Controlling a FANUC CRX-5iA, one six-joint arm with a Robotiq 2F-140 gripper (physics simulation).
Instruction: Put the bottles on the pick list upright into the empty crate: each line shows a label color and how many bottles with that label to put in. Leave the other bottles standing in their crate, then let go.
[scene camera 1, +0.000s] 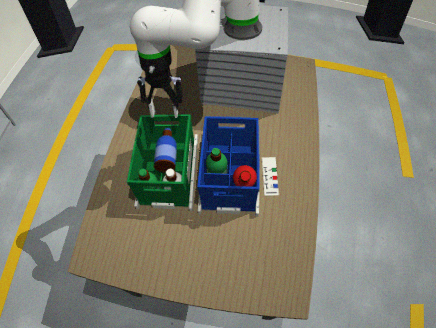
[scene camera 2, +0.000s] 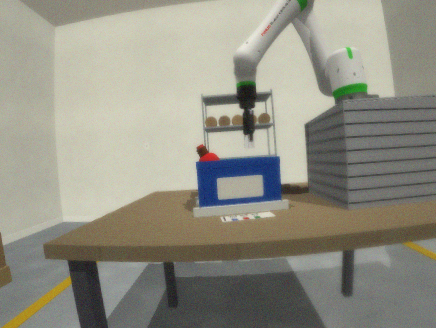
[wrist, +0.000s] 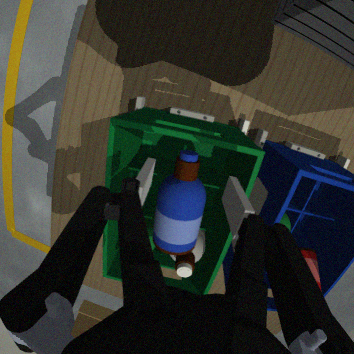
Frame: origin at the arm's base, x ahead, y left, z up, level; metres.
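Seen in the pictures: gripper, fingertip midpoint: (scene camera 1: 164, 114) (scene camera 2: 249, 148) (wrist: 189, 179); arm's base at its link origin: (scene camera 1: 243, 28).
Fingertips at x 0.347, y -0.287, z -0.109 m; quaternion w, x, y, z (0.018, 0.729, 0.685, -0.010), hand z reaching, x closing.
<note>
Pixels of each thing's top centre, then the offset from my fingertips to it. Level surfaces: height alone.
- green crate at its top centre: (wrist: 166, 229) (scene camera 1: 159, 146) dx +0.100, dy -0.016, dz -0.044 m
- blue bottle at its top centre: (wrist: 178, 213) (scene camera 1: 164, 141) dx +0.076, dy -0.003, dz -0.051 m
- white-capped bottle at its top centre: (wrist: 183, 271) (scene camera 1: 170, 172) dx +0.192, dy +0.024, dz -0.056 m
- green-capped bottle at its top centre: (scene camera 1: 142, 172) dx +0.189, dy -0.068, dz -0.056 m
- green bottle at its top centre: (wrist: 282, 251) (scene camera 1: 215, 151) dx +0.118, dy +0.170, dz -0.056 m
- red bottle at its top centre: (wrist: 315, 324) (scene camera 1: 245, 164) (scene camera 2: 209, 143) dx +0.215, dy +0.259, dz +0.015 m
- pick list at its top centre: (scene camera 2: 247, 216) (scene camera 1: 270, 175) dx +0.126, dy +0.364, dz -0.217 m
- wooden table at its surface level: dz -0.219 m
My gripper (scene camera 1: 164, 113) (scene camera 2: 249, 142) (wrist: 189, 179) is partly open and empty, above the robot-side end of the green crate (scene camera 1: 165, 196) (wrist: 170, 128). A blue bottle (scene camera 1: 165, 150) (wrist: 180, 210) lies tilted there, neck towards the robot; in the wrist view it shows between the fingers. A white-capped bottle (scene camera 1: 171, 175) (wrist: 184, 270) and a green-capped bottle (scene camera 1: 143, 174) are at the other end. The blue crate (scene camera 1: 250, 199) (scene camera 2: 207, 187) (wrist: 282, 157) holds a green bottle (scene camera 1: 216, 162) (wrist: 285, 221) and a red bottle (scene camera 1: 244, 176) (scene camera 2: 209, 157) (wrist: 311, 265), which leans. The pick list (scene camera 1: 270, 176) (scene camera 2: 247, 217) has green, red and blue marks; its numbers are blurred.
Both crates stand side by side on the wooden table (scene camera 1: 200, 260) (scene camera 2: 150, 225), with white strips at their bases. The grey ribbed robot pedestal (scene camera 1: 242, 80) (scene camera 2: 375, 155) rises behind them. A shelf rack (scene camera 2: 237, 98) stands in the background.
</note>
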